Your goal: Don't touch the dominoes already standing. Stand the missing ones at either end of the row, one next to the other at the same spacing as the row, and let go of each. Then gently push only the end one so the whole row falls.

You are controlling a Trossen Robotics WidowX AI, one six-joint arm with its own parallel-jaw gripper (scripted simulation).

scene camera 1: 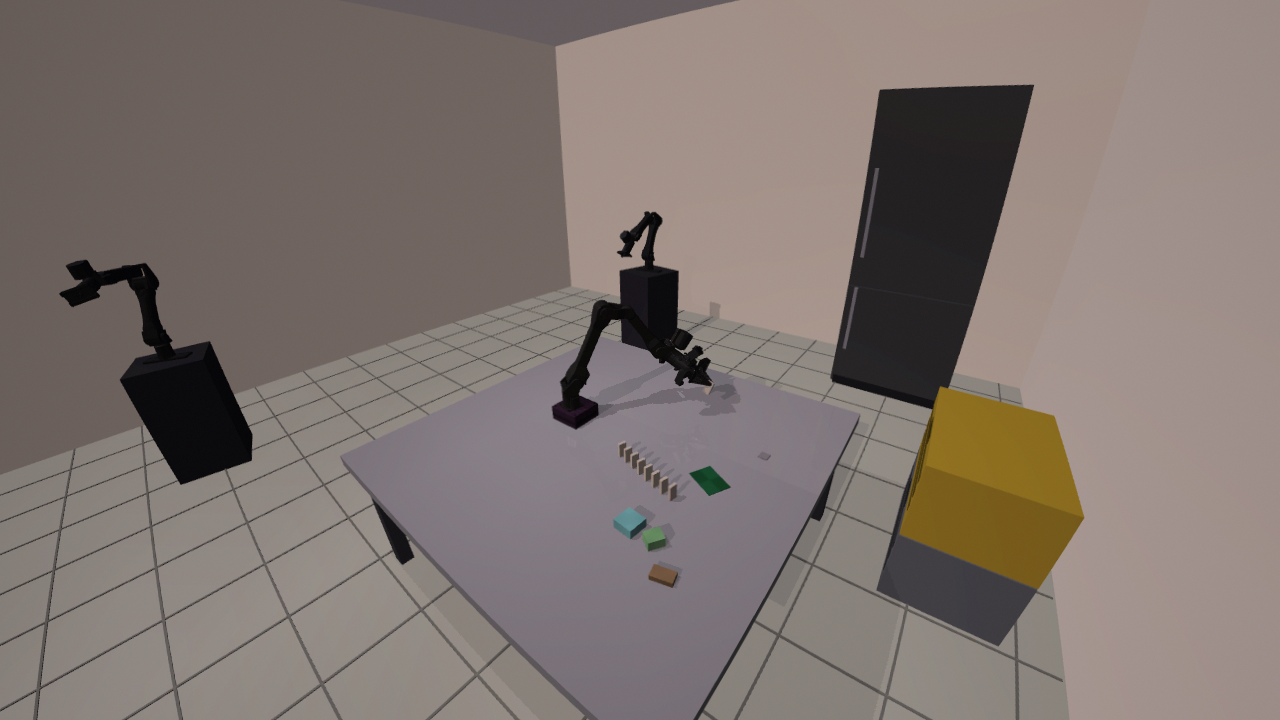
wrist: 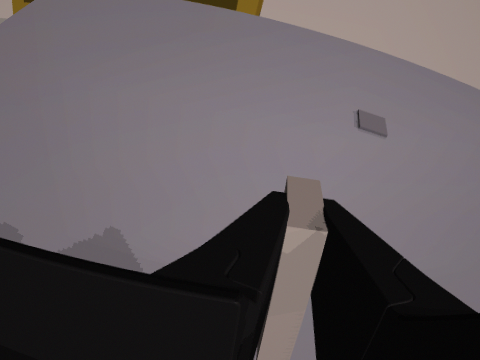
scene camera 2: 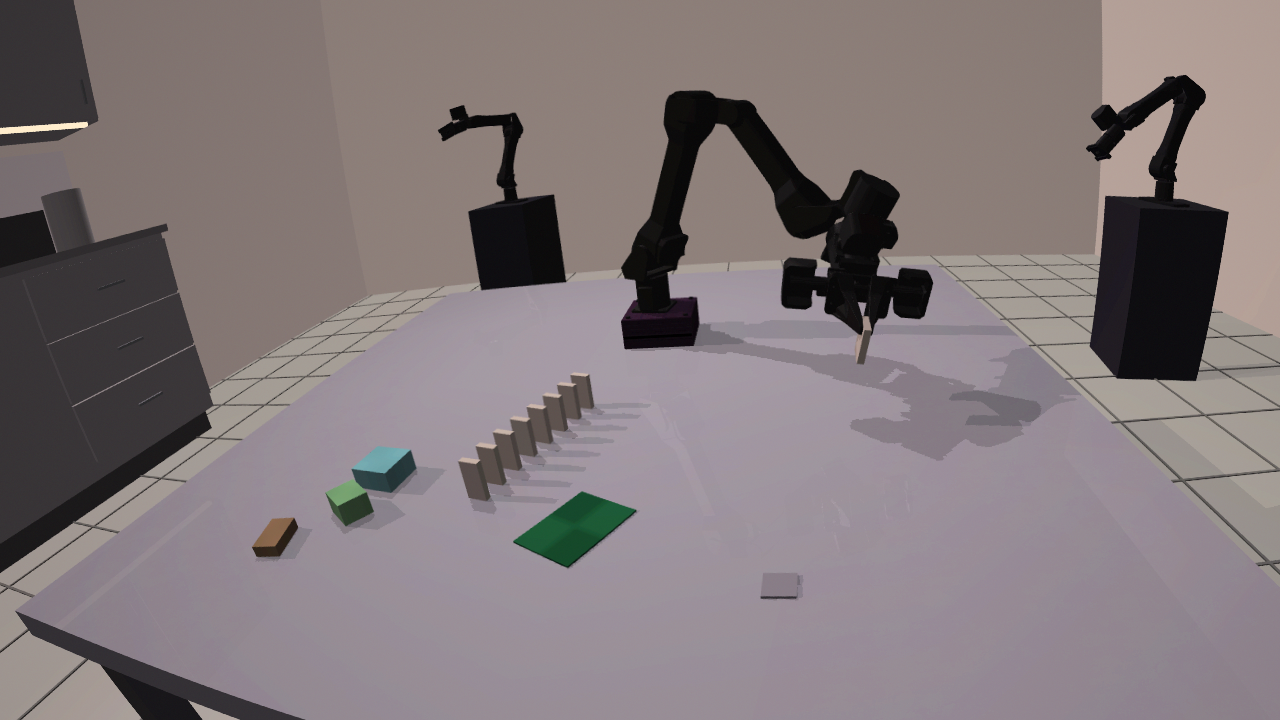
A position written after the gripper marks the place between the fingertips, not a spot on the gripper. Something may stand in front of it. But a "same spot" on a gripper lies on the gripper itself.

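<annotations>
Gripper: visible in scene camera 1 (712, 384), in scene camera 2 and in the wrist view. On the gripper, (wrist: 218, 294) and (scene camera 2: 872, 275) are the same spot.
</annotations>
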